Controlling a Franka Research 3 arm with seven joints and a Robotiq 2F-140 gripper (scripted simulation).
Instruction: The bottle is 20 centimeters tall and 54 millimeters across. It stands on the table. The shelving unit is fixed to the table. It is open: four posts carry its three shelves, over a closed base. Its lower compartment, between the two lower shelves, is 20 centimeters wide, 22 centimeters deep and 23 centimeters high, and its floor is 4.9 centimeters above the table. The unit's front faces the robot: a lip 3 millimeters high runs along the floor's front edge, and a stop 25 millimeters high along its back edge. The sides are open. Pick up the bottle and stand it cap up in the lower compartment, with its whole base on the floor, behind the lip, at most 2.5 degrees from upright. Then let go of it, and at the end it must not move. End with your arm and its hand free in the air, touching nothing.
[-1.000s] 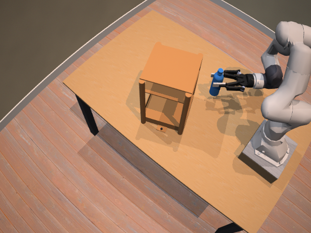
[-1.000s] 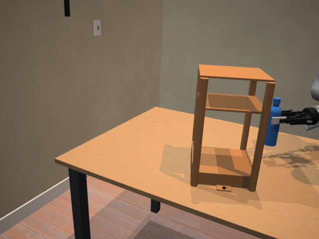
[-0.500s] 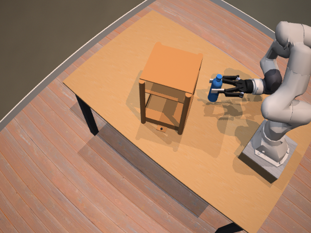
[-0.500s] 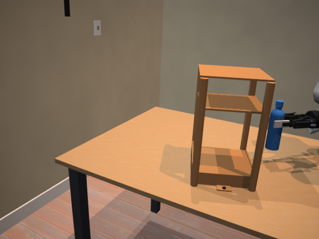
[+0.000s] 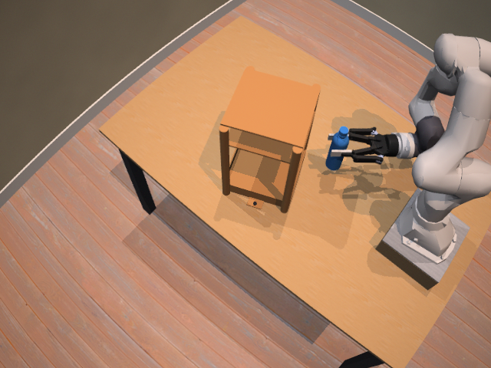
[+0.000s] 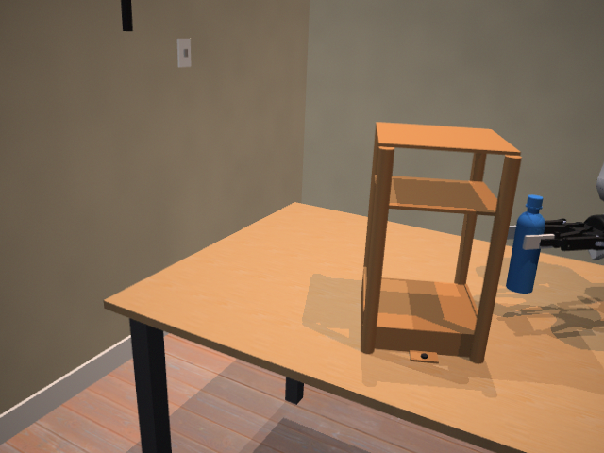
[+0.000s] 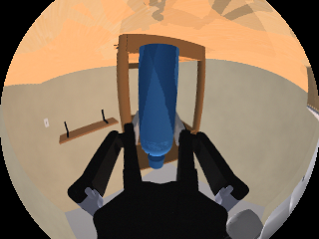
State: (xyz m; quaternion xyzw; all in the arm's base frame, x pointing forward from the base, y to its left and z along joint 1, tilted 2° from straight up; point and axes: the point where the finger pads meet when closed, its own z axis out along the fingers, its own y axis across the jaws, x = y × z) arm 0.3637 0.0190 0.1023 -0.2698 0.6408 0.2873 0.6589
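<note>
My hand is 16 cm to the right of the shelving unit, 16 cm short of it and 1 cm below it.
</note>
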